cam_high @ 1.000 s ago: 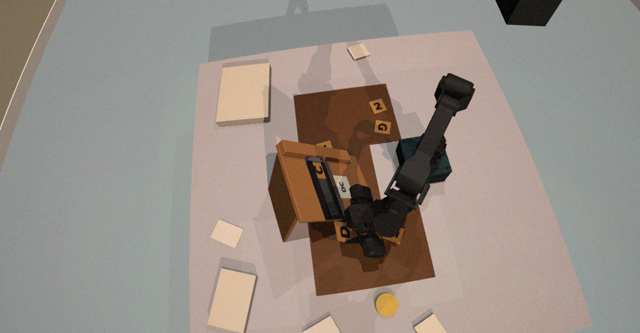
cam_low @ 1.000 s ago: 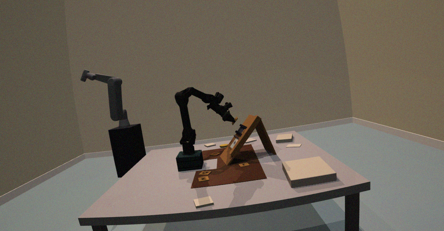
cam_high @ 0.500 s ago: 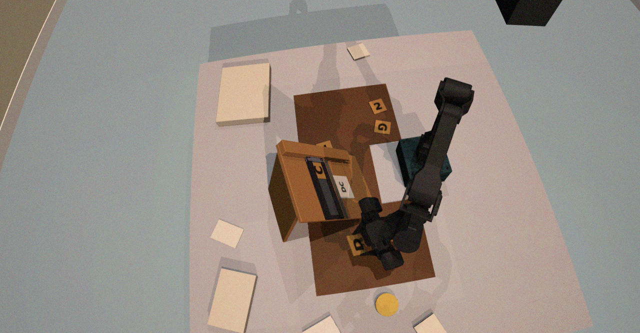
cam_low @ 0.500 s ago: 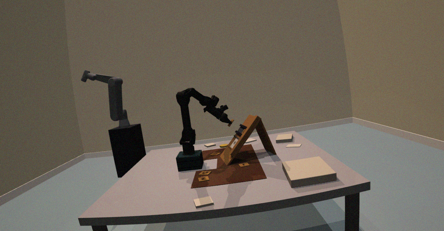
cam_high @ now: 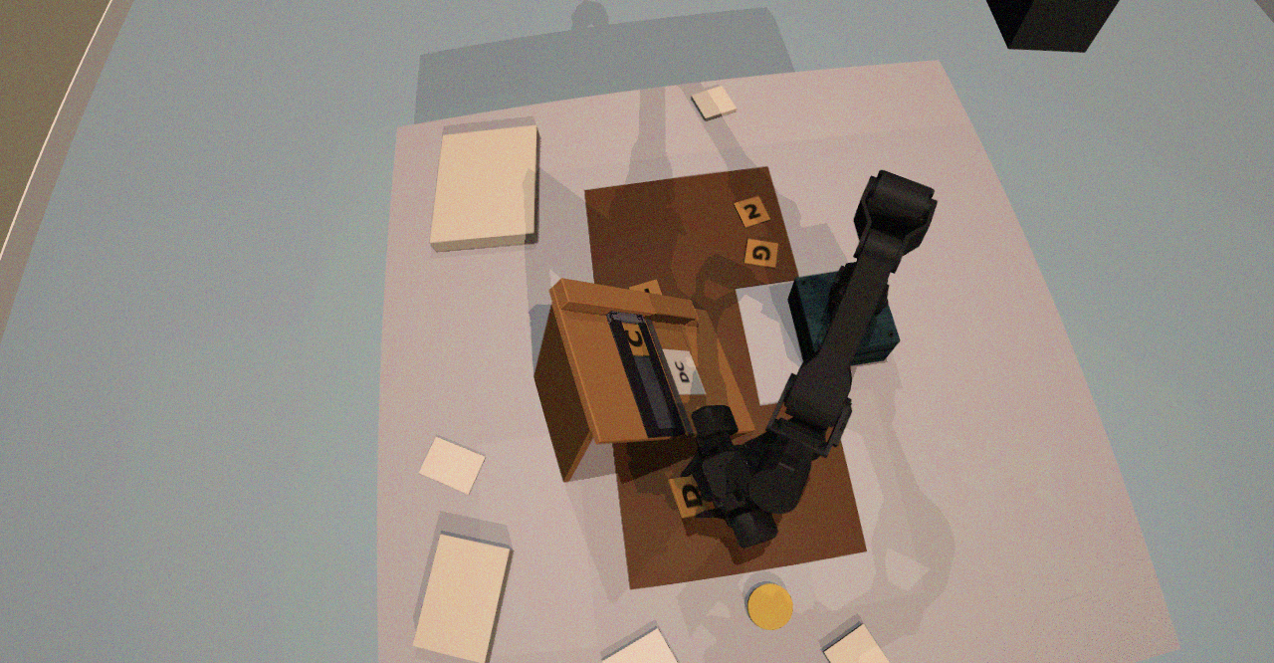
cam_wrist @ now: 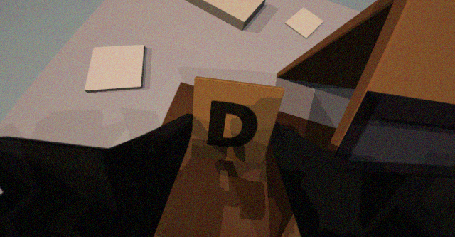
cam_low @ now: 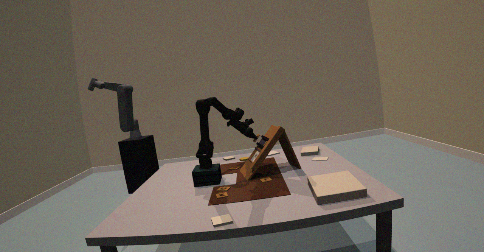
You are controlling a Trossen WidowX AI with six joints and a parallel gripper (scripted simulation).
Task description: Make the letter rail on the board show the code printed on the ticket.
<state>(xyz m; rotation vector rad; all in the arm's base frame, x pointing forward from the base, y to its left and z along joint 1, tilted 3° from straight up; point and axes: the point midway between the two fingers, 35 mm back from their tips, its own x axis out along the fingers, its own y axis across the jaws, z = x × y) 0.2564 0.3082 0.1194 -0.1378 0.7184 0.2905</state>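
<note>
The white ticket lies 21 cm to the right of my gripper tip and 7 cm below it. From my gripper tip the other things lie so: brown mat (8 cm behind, 29 cm to the right, 17 cm below); then cream box (39 cm ahead, 65 cm to the right, 16 cm below).
</note>
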